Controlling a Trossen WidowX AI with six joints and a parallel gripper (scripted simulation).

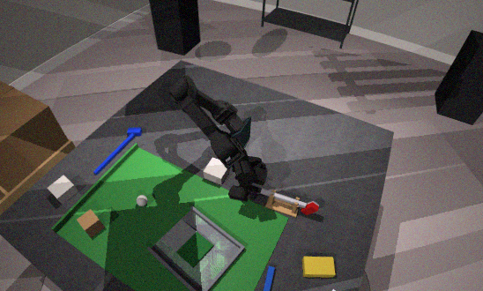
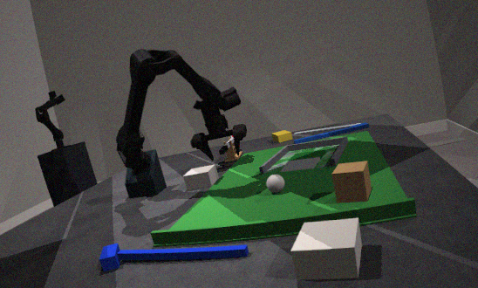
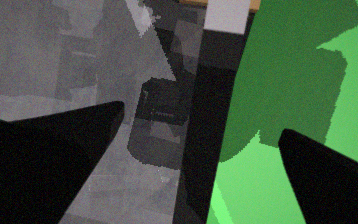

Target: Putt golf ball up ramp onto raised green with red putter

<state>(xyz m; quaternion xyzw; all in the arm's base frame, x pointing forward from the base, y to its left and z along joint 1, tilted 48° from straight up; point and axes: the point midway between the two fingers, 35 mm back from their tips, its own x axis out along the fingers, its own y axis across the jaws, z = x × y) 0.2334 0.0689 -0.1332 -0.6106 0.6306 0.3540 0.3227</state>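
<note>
Right now my gripper tip is 1 cm past the red putter, 11 cm to the right of it and 2 cm below it. From my gripper tip the other things lie so: turf 24 cm ahead, 21 cm to the right, 3 cm below; then white golf ball 21 cm ahead, 36 cm to the right, 1 cm below; then yellow block 17 cm ahead, 32 cm to the left, 2 cm below.
</note>
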